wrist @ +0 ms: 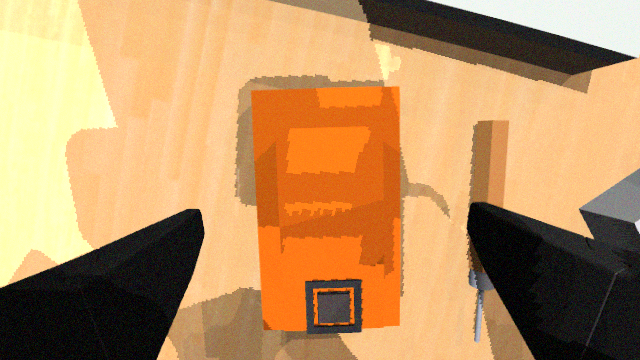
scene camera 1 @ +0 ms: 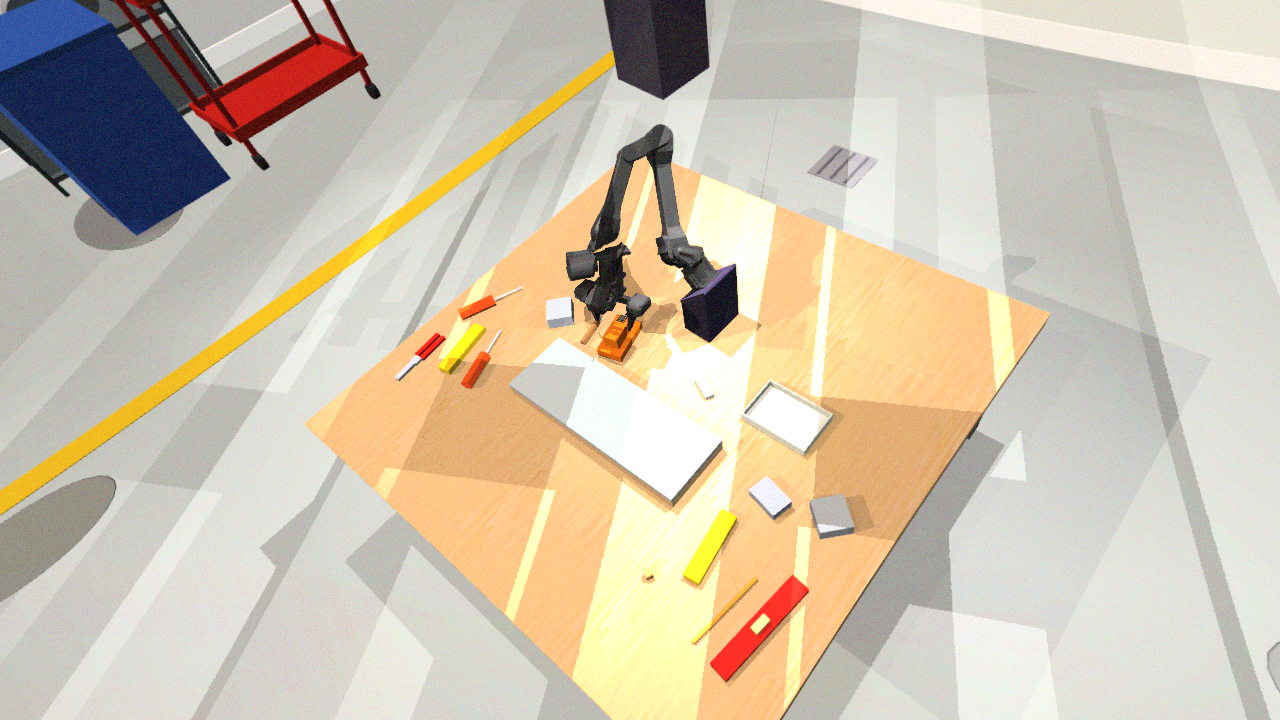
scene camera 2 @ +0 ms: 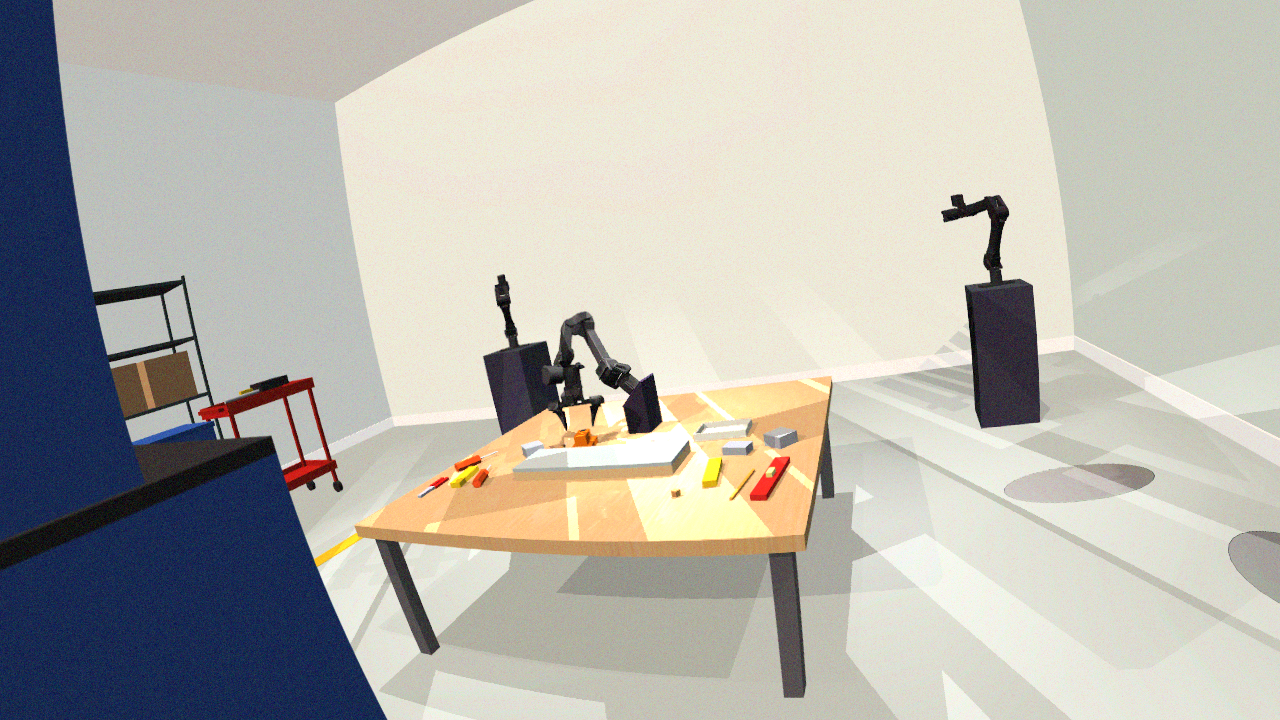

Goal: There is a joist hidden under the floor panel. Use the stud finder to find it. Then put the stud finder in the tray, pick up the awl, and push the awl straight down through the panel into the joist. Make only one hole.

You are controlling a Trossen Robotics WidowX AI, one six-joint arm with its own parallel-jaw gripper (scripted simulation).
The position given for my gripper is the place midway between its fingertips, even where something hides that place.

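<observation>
There is an orange stud finder [scene camera 1: 617, 340], [wrist: 327, 160], and I see a grey block [scene camera 1: 559, 312] and a yellow bar [scene camera 1: 471, 337] too. An awl [wrist: 492, 135] is visible to me as well. My gripper [scene camera 1: 613, 325], [wrist: 336, 218], [scene camera 2: 579, 429] holds nothing, and it is open.
</observation>
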